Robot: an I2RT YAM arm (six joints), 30 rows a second.
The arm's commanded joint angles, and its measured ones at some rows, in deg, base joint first. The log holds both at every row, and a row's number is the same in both.
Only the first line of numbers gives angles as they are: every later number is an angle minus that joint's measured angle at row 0.
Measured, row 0: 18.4, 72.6, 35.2, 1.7, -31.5, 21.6
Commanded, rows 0 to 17: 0.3, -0.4, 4.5, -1.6, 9.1, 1.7; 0.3, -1.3, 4.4, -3.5, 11.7, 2.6; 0.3, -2.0, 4.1, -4.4, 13.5, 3.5; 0.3, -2.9, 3.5, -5.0, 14.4, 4.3; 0.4, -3.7, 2.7, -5.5, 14.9, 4.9; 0.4, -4.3, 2.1, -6.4, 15.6, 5.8; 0.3, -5.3, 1.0, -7.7, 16.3, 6.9; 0.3, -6.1, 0.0, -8.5, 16.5, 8.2; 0.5, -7.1, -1.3, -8.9, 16.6, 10.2; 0.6, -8.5, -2.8, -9.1, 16.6, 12.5; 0.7, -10.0, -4.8, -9.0, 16.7, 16.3; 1.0, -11.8, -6.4, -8.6, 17.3, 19.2; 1.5, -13.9, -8.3, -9.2, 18.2, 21.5; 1.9, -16.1, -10.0, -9.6, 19.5, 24.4; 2.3, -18.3, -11.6, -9.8, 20.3, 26.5; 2.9, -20.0, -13.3, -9.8, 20.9, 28.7; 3.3, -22.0, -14.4, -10.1, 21.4, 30.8; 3.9, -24.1, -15.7, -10.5, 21.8, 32.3
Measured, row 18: 1.8, -17.2, -12.2, -9.4, 18.0, 21.0
